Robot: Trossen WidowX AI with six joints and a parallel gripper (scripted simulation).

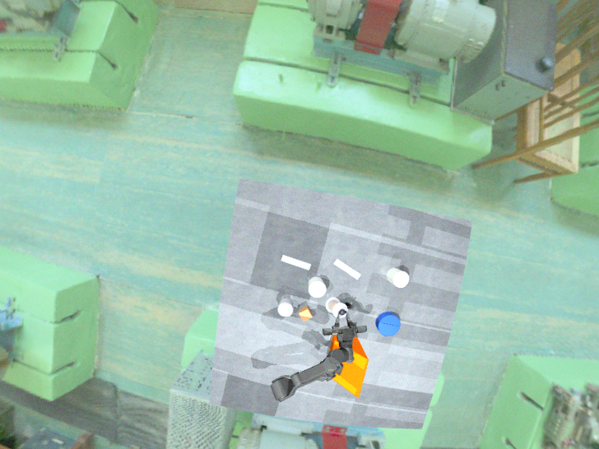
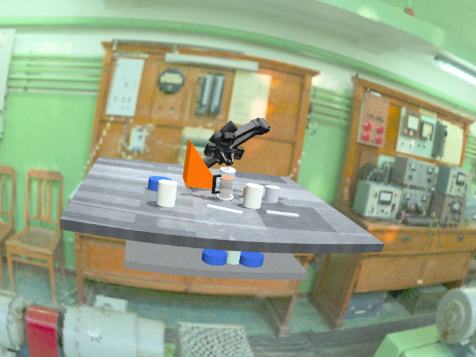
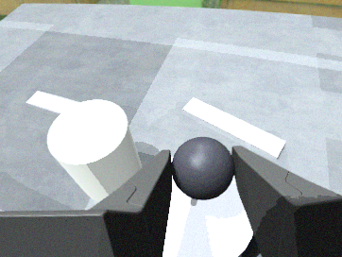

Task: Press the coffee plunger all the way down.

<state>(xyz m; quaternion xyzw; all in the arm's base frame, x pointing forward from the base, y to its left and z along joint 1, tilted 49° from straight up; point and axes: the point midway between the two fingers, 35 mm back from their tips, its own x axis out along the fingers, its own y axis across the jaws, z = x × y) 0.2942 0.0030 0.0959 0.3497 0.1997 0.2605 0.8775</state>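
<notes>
Now: gripper tip 90 mm above the coffee press, 20 mm past it and 10 mm to the left of it. From my gripper tip the other things lie so: small orange cube (150 mm below, 140 mm to the left, 110 mm behind).
</notes>
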